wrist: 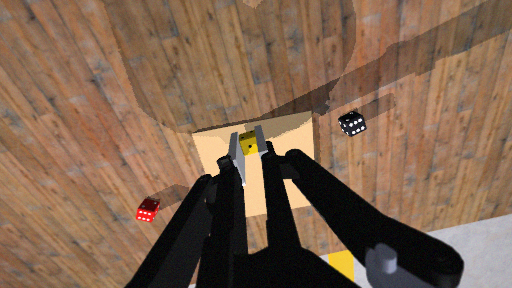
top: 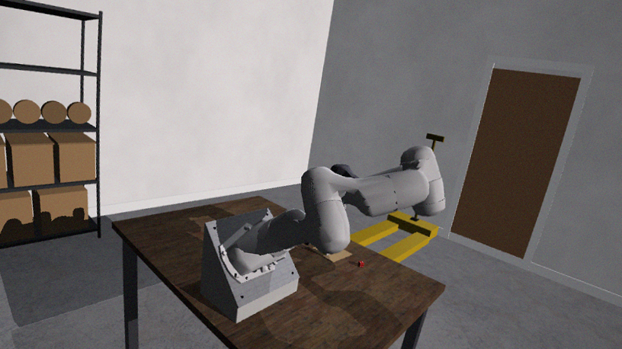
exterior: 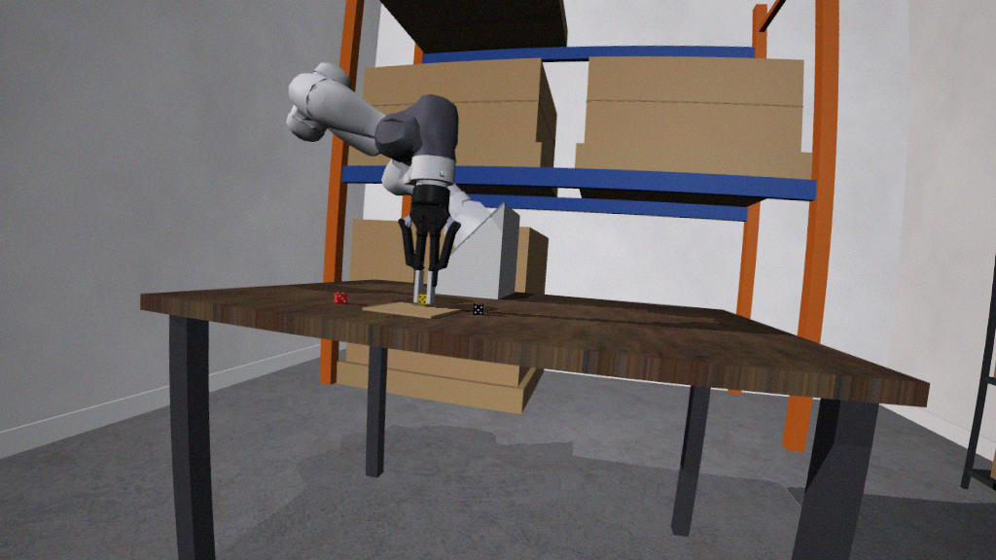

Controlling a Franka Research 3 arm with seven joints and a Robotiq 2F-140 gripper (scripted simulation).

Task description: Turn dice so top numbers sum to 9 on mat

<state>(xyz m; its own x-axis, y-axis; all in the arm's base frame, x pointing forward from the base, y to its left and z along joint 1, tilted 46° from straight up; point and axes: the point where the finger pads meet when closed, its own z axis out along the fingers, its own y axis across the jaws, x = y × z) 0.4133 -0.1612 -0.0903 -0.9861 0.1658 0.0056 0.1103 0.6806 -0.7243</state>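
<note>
The yellow die is 30 mm below my hand. The rest, counted from my hand: red die (40 mm ahead, 160 mm to the right, 30 mm below); black die (30 mm ahead, 120 mm to the left, 30 mm below); tan mat (50 mm ahead, 10 mm to the right, 40 mm below).
</note>
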